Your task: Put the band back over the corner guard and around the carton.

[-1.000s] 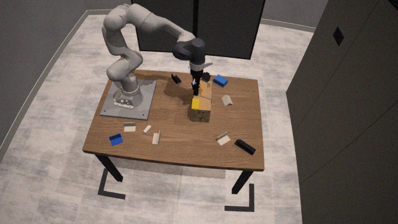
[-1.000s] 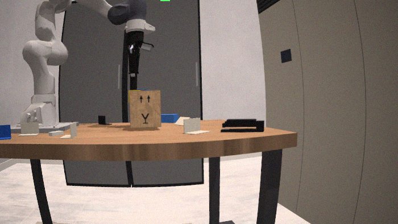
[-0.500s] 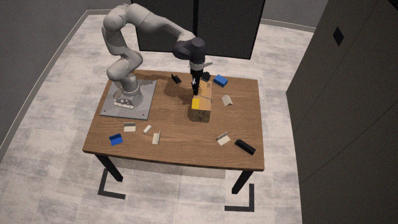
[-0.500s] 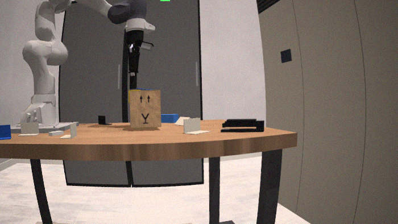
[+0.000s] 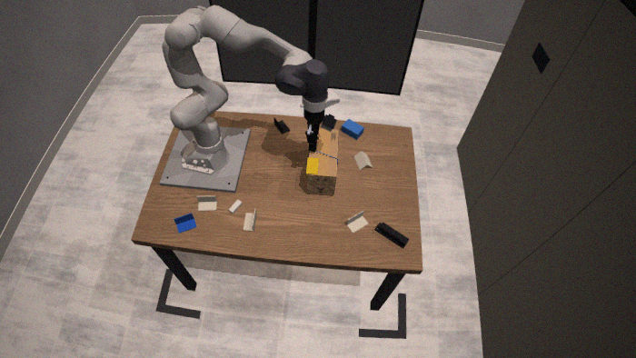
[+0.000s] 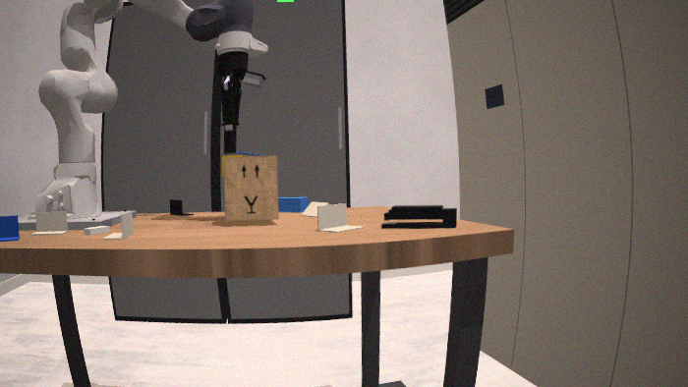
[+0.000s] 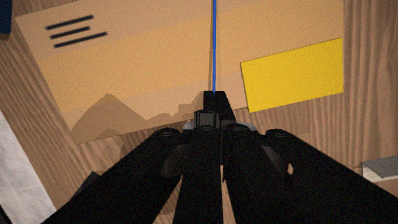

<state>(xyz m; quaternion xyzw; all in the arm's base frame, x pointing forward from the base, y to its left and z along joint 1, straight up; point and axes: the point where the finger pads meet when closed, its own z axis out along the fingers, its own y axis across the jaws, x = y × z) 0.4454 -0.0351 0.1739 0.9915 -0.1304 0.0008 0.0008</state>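
The yellow corner guard lies 7 cm to the right of my hand and 6 cm below it. From my hand the other things lie so: brown carton (5 cm ahead, 1 cm to the left, 11 cm below); black bracket (17 cm behind, 26 cm to the left, 18 cm below); blue block (18 cm ahead, 26 cm to the left, 17 cm below).
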